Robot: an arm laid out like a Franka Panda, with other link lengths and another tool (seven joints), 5 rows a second.
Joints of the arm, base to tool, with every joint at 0 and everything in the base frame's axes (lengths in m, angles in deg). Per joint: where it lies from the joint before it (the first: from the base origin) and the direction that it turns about. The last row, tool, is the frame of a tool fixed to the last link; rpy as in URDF.
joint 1: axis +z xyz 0 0 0.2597
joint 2: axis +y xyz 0 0 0
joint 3: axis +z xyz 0 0 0.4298
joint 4: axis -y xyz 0.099 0 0
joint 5: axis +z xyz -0.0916 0 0.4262
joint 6: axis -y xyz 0 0 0
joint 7: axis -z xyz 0.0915 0 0
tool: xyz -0.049 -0.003 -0.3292 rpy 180 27.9 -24.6
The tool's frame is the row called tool.
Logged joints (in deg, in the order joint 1, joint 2, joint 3, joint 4, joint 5, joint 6, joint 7), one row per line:
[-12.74 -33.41 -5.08 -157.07 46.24 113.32 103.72]
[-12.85 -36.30 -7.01 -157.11 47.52 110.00 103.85]
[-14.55 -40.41 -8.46 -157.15 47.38 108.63 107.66]
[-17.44 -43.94 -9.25 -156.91 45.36 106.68 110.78]
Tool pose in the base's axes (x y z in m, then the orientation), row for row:
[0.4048 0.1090 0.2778 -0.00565 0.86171 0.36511 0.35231]
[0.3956 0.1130 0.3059 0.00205 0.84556 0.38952 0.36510]
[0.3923 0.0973 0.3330 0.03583 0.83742 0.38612 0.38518]
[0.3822 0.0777 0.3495 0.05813 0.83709 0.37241 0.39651]
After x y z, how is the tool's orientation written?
As a quaternion, x y z w.
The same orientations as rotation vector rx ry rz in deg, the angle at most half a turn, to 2 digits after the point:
[-0.84 127.75 54.13]
[0.30 124.59 57.39]
[5.23 122.22 56.35]
[8.44 121.53 54.07]

